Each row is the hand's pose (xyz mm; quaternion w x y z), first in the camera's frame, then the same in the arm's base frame.
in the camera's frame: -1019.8 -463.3 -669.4 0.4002 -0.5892 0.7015 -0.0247
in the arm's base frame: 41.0 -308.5 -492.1 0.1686 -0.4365 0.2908 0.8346
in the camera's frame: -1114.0 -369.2 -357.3 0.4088 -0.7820 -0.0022 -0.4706
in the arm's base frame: 351.2 -417.1 -407.6 0.8358 -0.4204 0.0770 0.3446
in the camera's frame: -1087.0 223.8 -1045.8 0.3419 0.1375 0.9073 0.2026
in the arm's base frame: -312.5 -344.1 209.4 0.4475 0.0811 -0.5923 -0.6651
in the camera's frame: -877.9 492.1 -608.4 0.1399 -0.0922 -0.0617 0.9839
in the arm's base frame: 144.8 -153.3 457.6 0.3158 -0.5473 0.5138 -0.5803
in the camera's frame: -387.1 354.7 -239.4 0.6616 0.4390 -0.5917 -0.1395
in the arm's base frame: 533.1 315.2 297.4 0.4713 0.7753 0.3104 -0.2837
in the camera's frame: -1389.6 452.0 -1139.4 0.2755 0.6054 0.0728 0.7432
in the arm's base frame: -412.9 -637.4 446.7 0.5612 -0.7877 -0.0769 -0.2425
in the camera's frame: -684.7 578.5 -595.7 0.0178 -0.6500 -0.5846 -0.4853
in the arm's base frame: 170.6 40.4 539.7 0.8674 -0.2874 -0.3445 -0.2151
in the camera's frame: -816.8 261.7 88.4 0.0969 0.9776 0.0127 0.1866
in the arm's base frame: 834.7 -132.5 200.9 0.5510 -0.6342 -0.4209 0.3422
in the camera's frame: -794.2 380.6 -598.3 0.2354 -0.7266 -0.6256 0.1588
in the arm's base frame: 155.0 -72.2 344.2 0.7335 0.1281 -0.6258 0.2322
